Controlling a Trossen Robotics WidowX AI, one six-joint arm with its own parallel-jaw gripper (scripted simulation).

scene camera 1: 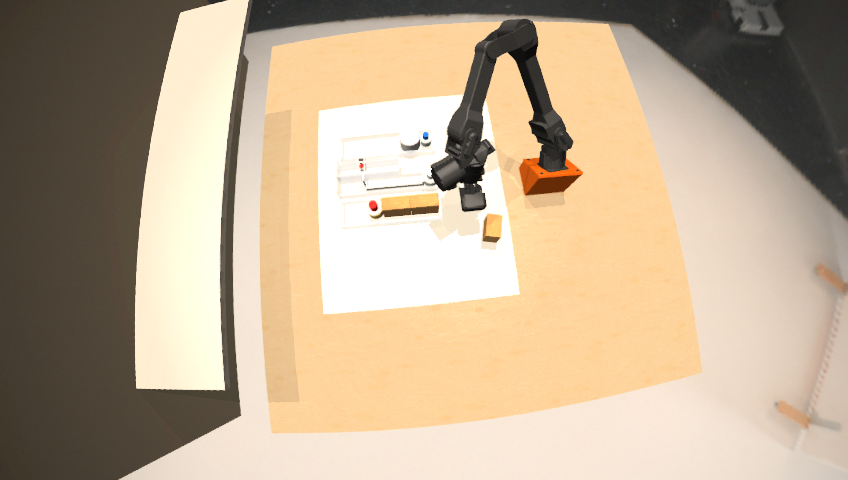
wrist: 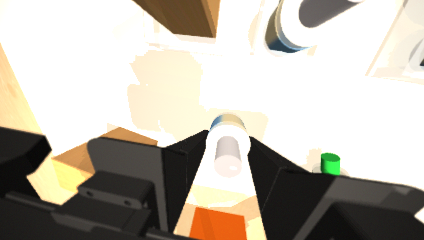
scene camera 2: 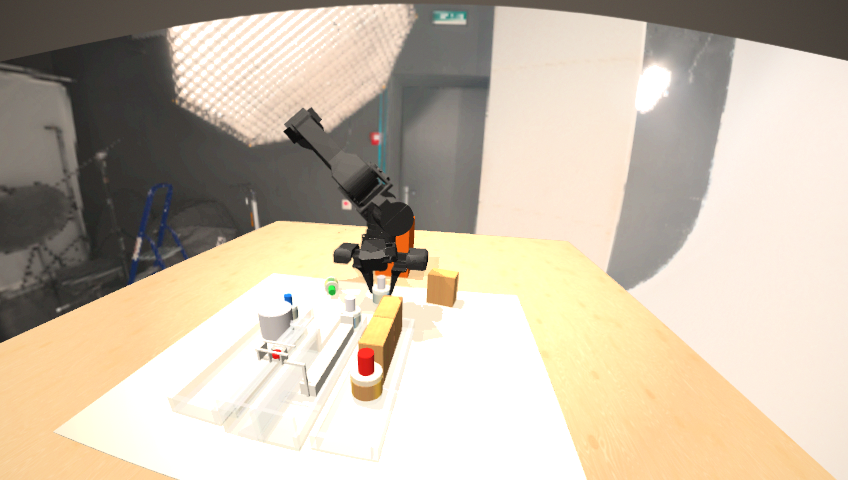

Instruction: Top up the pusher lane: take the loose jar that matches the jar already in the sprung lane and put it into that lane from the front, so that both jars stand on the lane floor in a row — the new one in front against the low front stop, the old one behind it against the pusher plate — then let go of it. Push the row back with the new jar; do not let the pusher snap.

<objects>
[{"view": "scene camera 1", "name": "my gripper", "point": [466, 186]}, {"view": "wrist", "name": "my gripper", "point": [227, 137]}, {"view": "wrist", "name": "pale-capped jar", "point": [228, 143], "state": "held by my gripper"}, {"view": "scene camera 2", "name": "my gripper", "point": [381, 293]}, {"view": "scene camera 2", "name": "grey cylinder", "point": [275, 317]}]
</objects>
